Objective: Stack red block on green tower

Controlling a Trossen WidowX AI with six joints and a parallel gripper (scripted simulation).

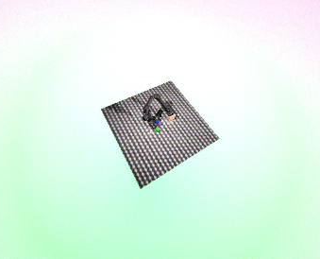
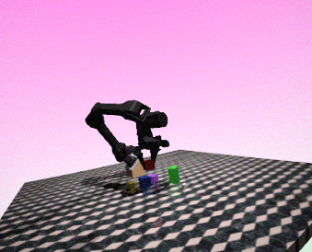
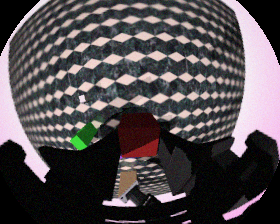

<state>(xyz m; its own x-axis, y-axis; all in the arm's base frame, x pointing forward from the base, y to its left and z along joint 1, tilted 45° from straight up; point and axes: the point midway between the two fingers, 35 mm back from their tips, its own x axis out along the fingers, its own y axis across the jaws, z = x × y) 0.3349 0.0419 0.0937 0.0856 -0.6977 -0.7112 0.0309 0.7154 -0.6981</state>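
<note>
The purple block lies 150 mm behind my gripper tip, 100 mm below it and 70 mm to the left of it. Round my gripper tip: small yellow block: 150 mm behind, 100 mm below, 40 mm to the right; blue block: 120 mm behind, 90 mm below, 20 mm to the left; red block: 10 mm above.
</note>
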